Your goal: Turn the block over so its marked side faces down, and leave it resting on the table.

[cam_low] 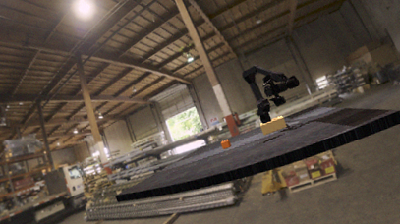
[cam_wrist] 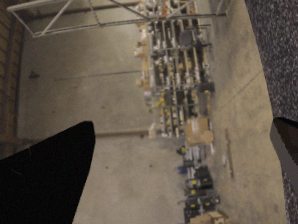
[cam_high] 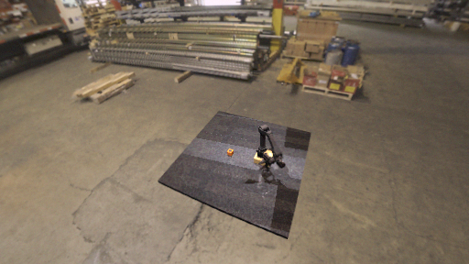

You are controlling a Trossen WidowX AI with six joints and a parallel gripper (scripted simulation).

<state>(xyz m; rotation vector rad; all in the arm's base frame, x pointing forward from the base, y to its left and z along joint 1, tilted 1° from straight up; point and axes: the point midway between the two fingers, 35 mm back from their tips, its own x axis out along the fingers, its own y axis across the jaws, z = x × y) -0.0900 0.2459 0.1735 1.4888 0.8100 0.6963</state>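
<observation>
Now: gripper tip 40 cm short of the orange block, 22 cm to the left of it and 20 cm above it.
</observation>
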